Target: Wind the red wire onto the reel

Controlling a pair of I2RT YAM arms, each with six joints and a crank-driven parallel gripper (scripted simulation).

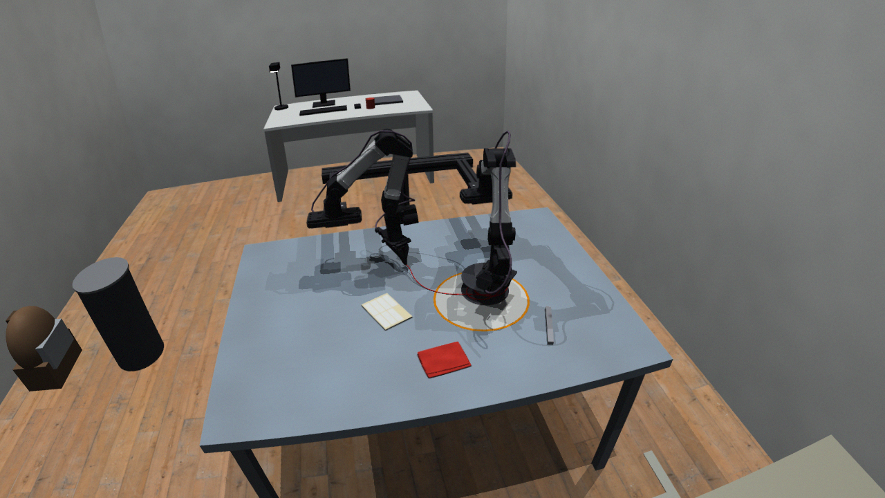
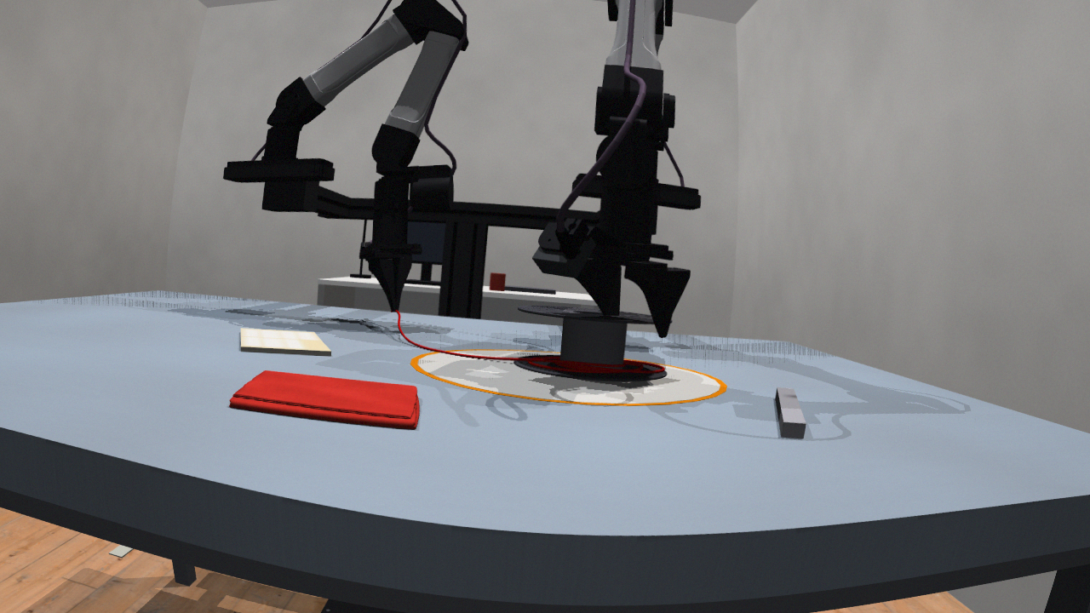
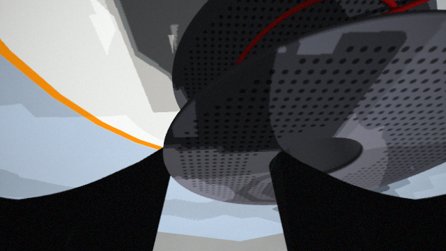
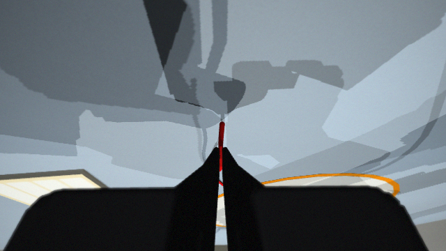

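Note:
My left hand is 40 mm past the dark reel, 40 mm to the left of it and 20 mm above it. Also, from my left hand: orange painted ring 70 mm to the right, 60 mm below; grey bar 220 mm ahead, 100 mm to the left, 50 mm below; cream gridded tile 30 mm behind, 420 mm to the right, 50 mm below.

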